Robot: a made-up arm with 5 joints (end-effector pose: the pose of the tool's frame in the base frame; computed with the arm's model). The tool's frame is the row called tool.
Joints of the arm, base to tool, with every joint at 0 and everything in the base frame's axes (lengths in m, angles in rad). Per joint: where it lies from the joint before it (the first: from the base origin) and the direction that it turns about. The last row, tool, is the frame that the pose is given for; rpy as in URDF.
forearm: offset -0.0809 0.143 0.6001 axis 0 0 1
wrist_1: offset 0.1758 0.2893 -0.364 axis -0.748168 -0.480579 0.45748
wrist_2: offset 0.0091 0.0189 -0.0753 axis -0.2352 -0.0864 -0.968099
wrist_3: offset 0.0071 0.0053 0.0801 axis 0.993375 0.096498 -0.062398
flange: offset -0.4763 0.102 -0.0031 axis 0 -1 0
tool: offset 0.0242 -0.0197 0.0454 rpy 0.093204 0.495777 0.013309
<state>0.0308 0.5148 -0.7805 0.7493 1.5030</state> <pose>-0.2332 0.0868 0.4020 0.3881 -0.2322 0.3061 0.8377</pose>
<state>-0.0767 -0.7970 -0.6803 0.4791 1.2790</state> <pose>-0.3366 0.2812 0.3845 0.6222 -0.1926 -0.1613 0.7414</pose>
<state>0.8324 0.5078 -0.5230 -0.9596 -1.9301</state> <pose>-0.1255 0.0532 0.1521 -0.6735 0.3465 -0.1796 0.6277</pose>
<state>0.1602 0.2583 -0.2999 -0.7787 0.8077</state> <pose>-0.3838 0.2546 0.1641 -0.3329 -0.2873 0.3485 0.8277</pose>
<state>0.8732 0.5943 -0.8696 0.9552 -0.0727</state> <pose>-0.0985 0.0927 0.4437 -0.1118 0.5218 0.7094 0.4604</pose>
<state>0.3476 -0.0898 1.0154 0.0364 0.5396</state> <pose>-0.3274 0.8811 0.2303 -0.0425 -0.0600 -0.3209 0.9443</pose>
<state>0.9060 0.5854 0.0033 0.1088 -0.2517</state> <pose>-0.4502 0.1087 0.1457 -0.2474 0.1453 0.4719 0.8337</pose>
